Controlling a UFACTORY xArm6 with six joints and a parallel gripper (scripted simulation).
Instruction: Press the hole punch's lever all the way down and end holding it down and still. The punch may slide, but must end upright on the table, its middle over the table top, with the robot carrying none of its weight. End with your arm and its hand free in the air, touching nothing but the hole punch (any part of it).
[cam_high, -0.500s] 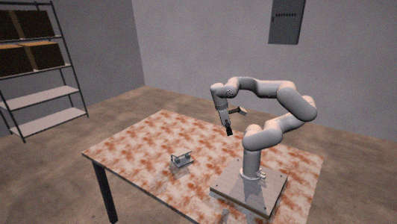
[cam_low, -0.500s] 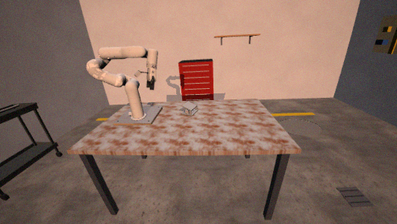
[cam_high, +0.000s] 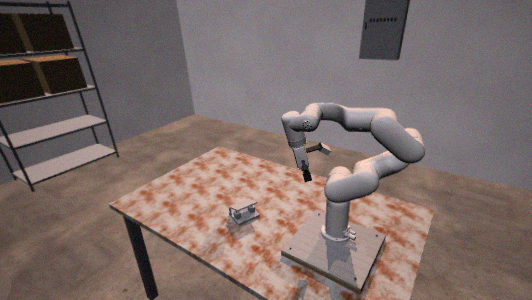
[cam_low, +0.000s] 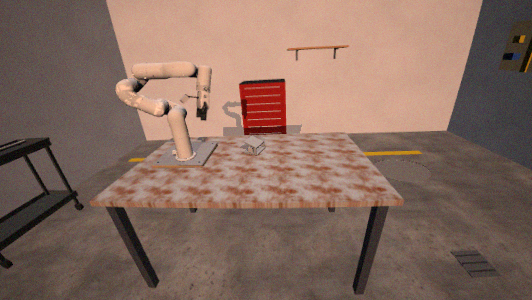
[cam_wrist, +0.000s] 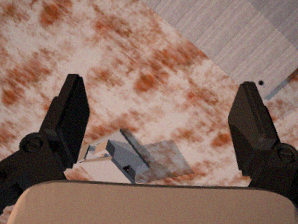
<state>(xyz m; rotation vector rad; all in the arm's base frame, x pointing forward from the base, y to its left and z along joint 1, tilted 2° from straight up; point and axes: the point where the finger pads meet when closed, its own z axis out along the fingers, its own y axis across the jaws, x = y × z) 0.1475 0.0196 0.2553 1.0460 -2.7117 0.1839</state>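
Right now the hole punch lever is 270 mm ahead of my hand, 140 mm to the left of it and 220 mm below it. Round my hand: grey hole punch 280 mm ahead, 130 mm to the left, 240 mm below.
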